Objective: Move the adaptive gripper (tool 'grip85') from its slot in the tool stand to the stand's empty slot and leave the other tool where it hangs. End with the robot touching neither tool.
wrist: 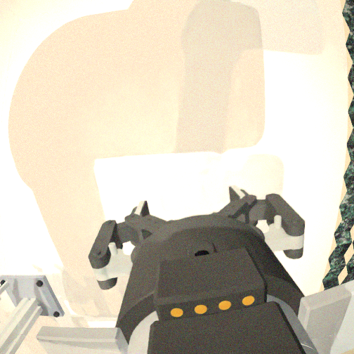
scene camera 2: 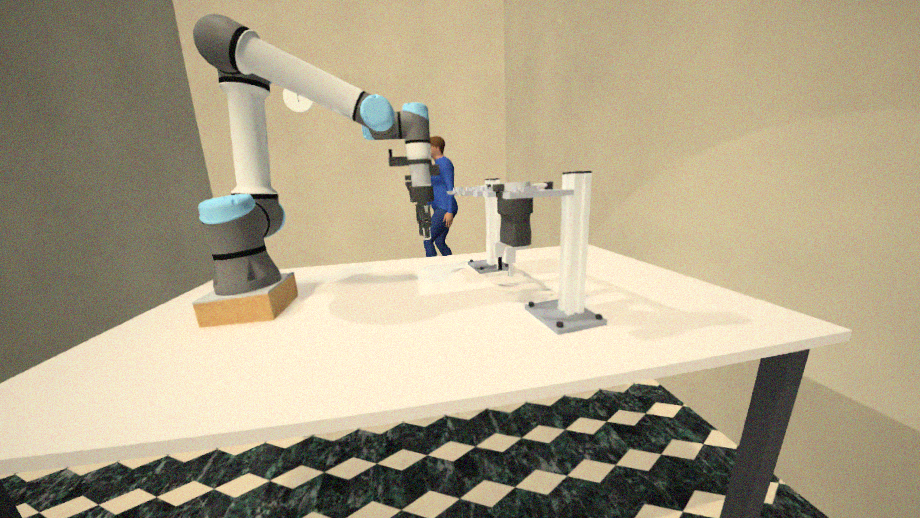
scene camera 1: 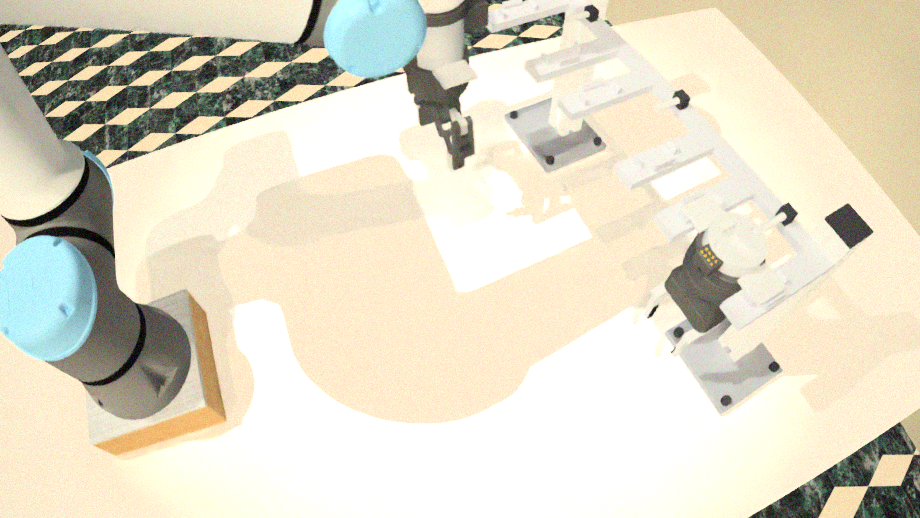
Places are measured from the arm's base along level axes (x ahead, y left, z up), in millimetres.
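Pixels of known places: hand, tool point: [scene camera 2: 420, 180]; arm's base, link origin: [scene camera 2: 249, 285] [scene camera 1: 140, 364].
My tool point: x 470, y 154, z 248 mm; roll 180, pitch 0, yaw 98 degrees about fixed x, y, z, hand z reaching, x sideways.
Observation:
For each thing: its top centre in the pictures, then the offset to it from my tool point. "pt": a spot on its surface instead. Level surfaces: height alone.
- tool, top centre: [scene camera 1: 735, 240] [scene camera 2: 513, 182] 189 mm ahead, 337 mm right, 19 mm down
- stand's far foot plate, surface spot: [scene camera 1: 540, 151] pt 182 mm ahead, 45 mm left, 307 mm down
- table, surface height: 319 mm down
The adaptive gripper [scene camera 1: 458, 151] [scene camera 2: 422, 225] [wrist: 192, 200] is mounted on the arm's wrist, pointing down. Its fingers are apart with nothing between them. It hangs above the table, off the open fork ends of the tool stand [scene camera 1: 740, 151] [scene camera 2: 574, 244], near the stand's far end. The other tool [scene camera 1: 704, 276] [scene camera 2: 515, 222], a dark body with light fingers, hangs in the near slot, apart from the arm. The middle and far slots hold no tool. In the wrist view, the gripper's dark body hides what is directly below it.
The stand's far foot plate [scene camera 1: 540, 151] and near foot plate [scene camera 1: 727, 386] [scene camera 2: 547, 315] sit on the table [scene camera 1: 418, 469] [scene camera 2: 321, 379]. A foot plate [wrist: 45, 287] shows at lower left in the wrist view. A person in blue [scene camera 2: 444, 186] stands behind the table.

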